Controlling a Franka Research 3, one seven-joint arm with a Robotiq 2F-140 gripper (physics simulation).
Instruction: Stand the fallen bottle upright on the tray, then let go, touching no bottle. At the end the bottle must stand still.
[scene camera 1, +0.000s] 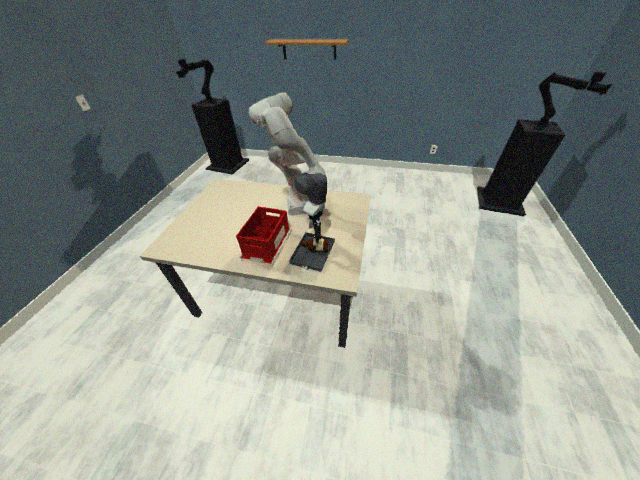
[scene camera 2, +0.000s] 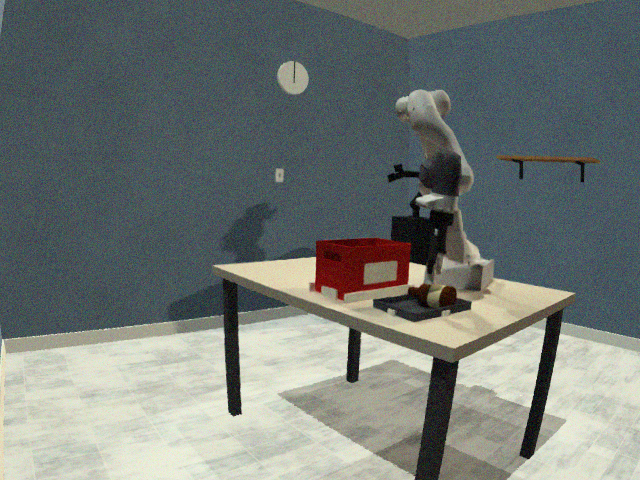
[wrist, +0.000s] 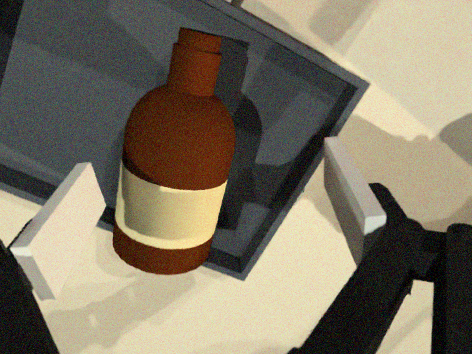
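My gripper (scene camera 2: 432, 278) is there for me to see, and the same gripper (wrist: 208, 173) shows again from the wrist. I also see a brown bottle (scene camera 2: 437, 296), and the wrist view gives me that bottle (wrist: 179, 142) too.
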